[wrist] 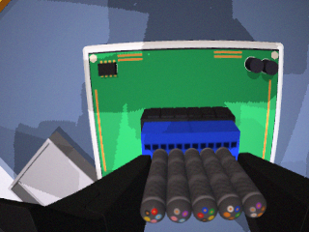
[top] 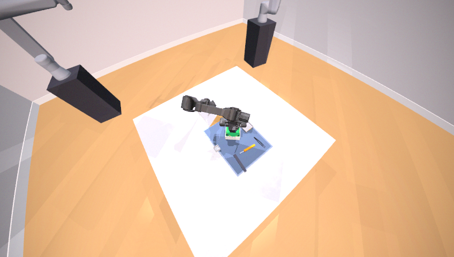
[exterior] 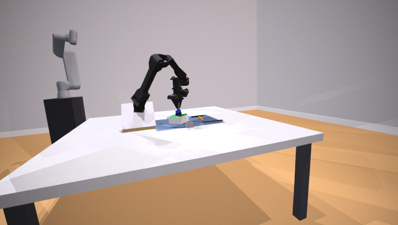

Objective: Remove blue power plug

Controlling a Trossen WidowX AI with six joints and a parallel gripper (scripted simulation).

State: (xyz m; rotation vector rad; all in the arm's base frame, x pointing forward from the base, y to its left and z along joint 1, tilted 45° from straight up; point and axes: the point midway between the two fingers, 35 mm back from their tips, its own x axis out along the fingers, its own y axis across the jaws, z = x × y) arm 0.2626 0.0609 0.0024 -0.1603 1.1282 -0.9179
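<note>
The blue power plug is 20 mm below my gripper tip. Also, from my gripper tip: blue mat (100 mm below, 50 mm ahead, 10 mm to the left); then dark bar (230 mm ahead, 100 mm below, 70 mm to the right).
</note>
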